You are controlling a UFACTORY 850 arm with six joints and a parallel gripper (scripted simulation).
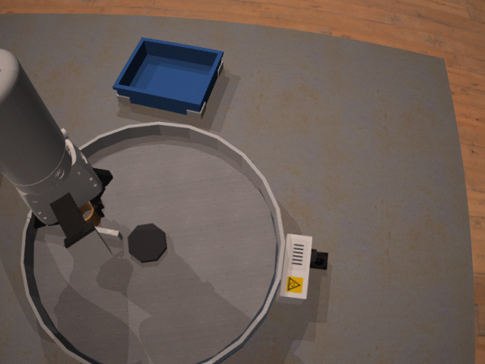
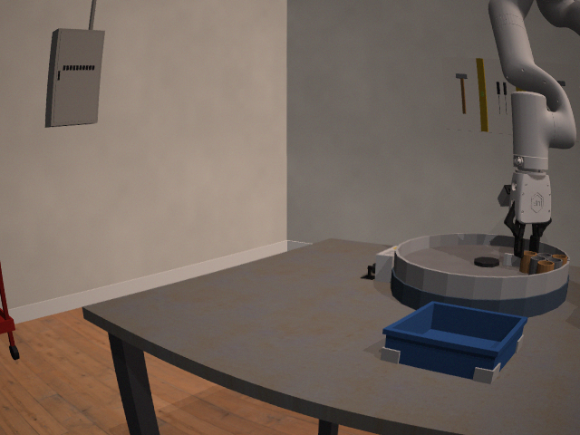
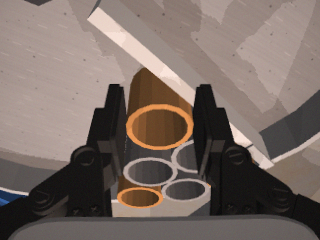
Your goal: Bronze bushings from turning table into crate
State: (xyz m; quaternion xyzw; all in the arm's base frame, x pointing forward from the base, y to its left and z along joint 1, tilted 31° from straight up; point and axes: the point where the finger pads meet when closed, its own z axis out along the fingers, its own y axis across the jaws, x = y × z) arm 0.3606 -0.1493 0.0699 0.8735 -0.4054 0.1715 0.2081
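The blue crate lies 34 cm to the left of my hand, 9 cm ahead of it and 8 cm below it. The rest, counted from my hand: turning table: 10 cm ahead, 5 cm below, 3 cm to the right.
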